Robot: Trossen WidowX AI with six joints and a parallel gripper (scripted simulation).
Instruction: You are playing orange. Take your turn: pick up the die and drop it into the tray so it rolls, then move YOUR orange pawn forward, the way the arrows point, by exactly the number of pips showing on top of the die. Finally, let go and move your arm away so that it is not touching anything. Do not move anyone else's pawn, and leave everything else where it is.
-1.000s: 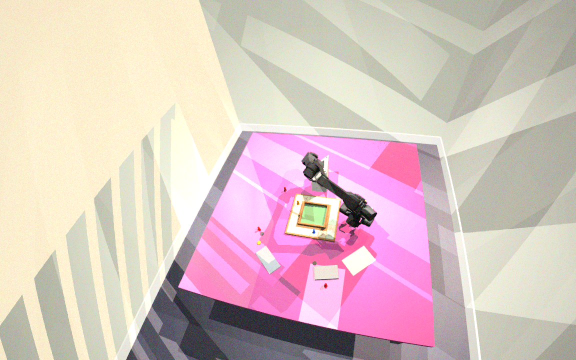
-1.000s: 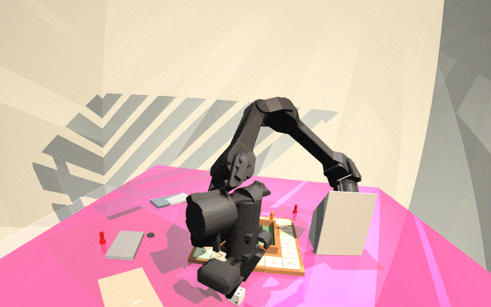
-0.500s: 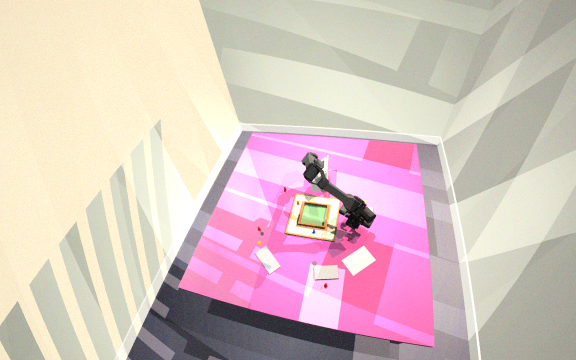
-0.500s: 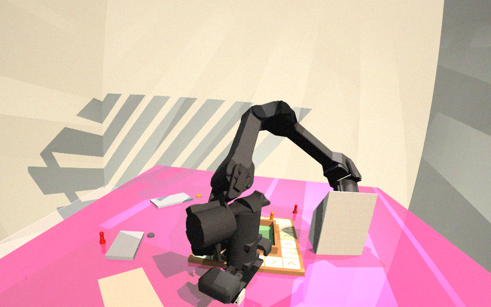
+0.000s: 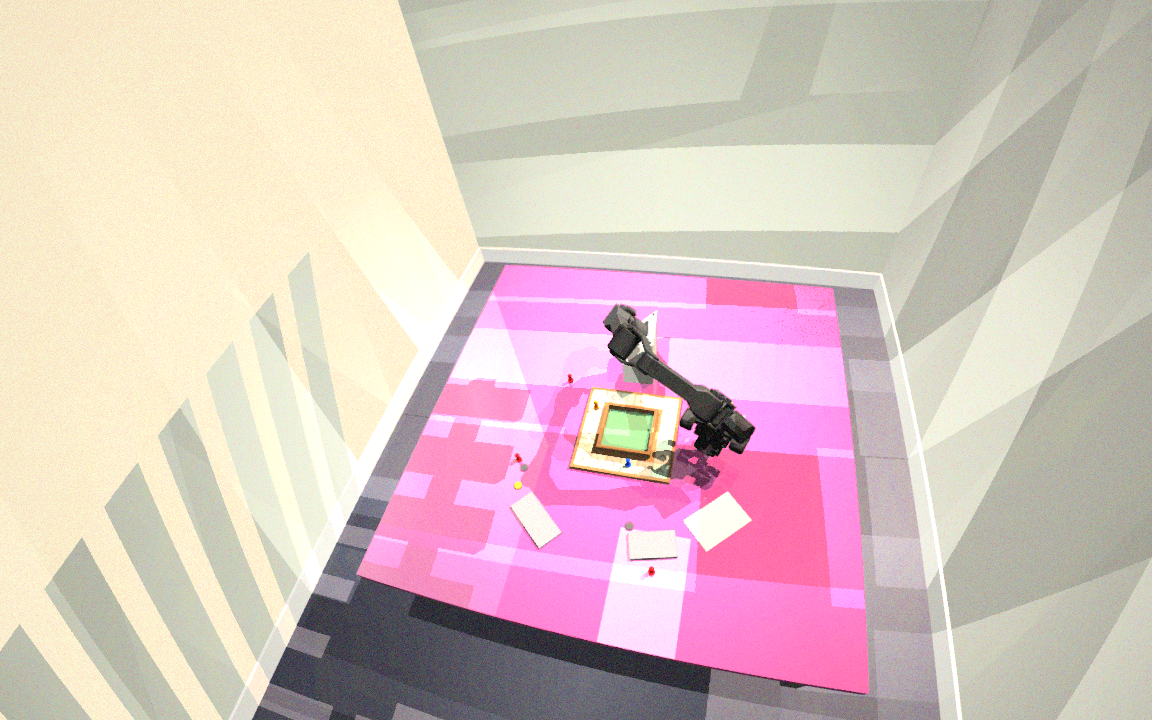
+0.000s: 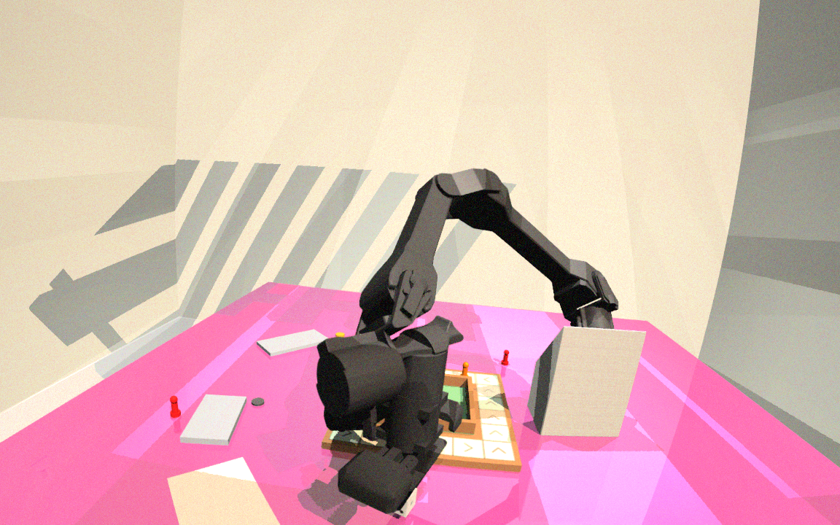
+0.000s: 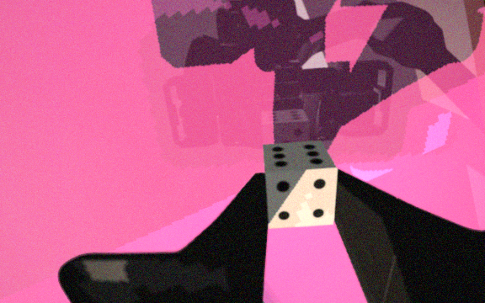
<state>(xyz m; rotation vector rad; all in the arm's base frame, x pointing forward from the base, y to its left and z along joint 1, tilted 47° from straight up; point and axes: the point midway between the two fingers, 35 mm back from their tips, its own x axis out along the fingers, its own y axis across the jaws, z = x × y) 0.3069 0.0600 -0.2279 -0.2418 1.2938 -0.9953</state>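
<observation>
Right now the orange pawn is 13 cm behind my gripper tip and 34 cm to the right of it. Also, from my gripper tip: white sheet (21 cm ahead, 1 cm to the left, 2 cm below); blue pawn (7 cm ahead, 23 cm to the right); white die (right at my gripper tip).
</observation>
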